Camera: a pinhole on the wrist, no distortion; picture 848 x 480 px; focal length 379.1 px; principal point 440.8 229.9 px. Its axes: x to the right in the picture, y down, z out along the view. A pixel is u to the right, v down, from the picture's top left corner.
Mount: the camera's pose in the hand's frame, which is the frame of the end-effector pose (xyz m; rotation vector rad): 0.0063 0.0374 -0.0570 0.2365 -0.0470 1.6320
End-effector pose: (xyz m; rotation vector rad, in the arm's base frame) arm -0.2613 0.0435 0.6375 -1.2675 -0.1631 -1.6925
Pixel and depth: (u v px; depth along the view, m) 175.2 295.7 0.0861
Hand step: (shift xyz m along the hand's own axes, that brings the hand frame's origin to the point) 0.0056 -0.0379 0.0179
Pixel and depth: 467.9 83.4 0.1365
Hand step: 0.0750 0.0274 0.0722
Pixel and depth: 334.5 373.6 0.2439
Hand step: -0.0510 -0.0792 0.1793
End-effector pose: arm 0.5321 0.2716 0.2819 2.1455 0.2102 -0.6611
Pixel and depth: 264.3 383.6 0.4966
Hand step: -0.1182 -0.2914 0.4089
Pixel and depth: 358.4 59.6 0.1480
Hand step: 0.0924 -0.0147 0.0743
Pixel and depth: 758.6 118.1 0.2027
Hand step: 0.0811 0.1738 0.1651
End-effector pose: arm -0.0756 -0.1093 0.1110 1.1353 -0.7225 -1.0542
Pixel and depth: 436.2 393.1 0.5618
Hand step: -0.1629 -0.0855 0.5178
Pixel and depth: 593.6 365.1 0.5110
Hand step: -0.1222 0.1368 0.5001
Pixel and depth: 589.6 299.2 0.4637
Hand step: -0.0302 0.1291 0.4386
